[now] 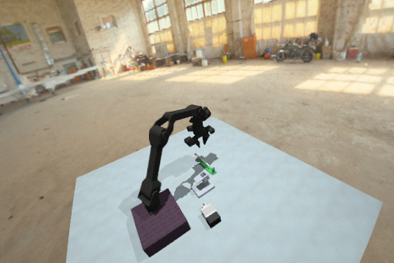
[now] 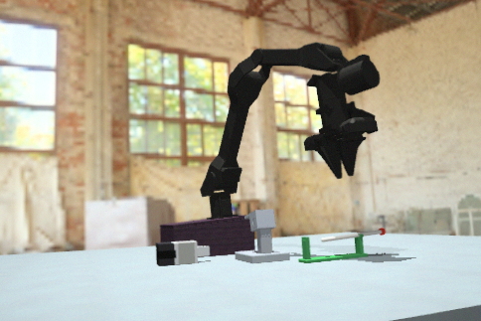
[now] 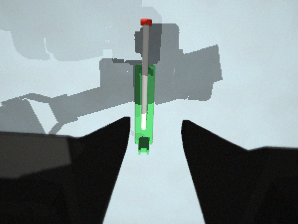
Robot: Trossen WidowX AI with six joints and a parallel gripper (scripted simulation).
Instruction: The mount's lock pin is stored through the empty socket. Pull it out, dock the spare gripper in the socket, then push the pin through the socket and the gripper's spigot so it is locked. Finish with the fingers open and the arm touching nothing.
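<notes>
The green rack is 130 mm below my gripper tip, 30 mm to the right of it and 10 mm behind it. Also, from my gripper tip: grey mount: 130 mm behind, 120 mm to the right, 110 mm below; spare gripper: 260 mm to the right, 230 mm behind, 140 mm below.
</notes>
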